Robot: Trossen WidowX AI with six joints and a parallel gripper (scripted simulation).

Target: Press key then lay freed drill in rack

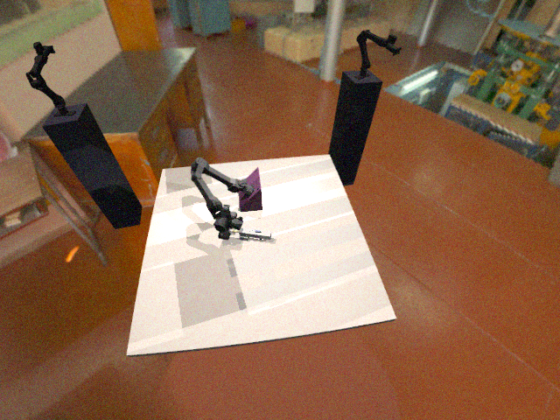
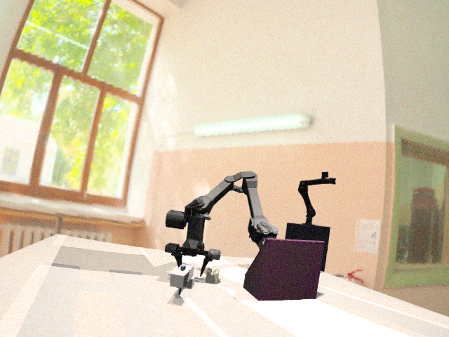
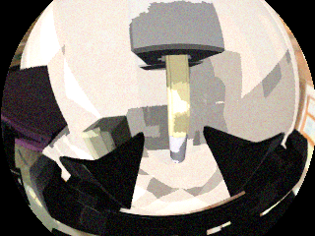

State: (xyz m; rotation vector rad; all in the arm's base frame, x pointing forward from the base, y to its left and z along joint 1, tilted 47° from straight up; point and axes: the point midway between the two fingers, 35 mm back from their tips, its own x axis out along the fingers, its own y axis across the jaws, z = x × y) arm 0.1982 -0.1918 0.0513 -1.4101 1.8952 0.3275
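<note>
The pale yellow drill is 20 mm ahead of my gripper tip, 50 mm to the left of it and 30 mm above it. The rest, counted from my gripper tip: blue key 70 mm ahead, 160 mm to the left, 40 mm above; olive rack 70 mm behind, 20 mm to the left, 10 mm above.
</note>
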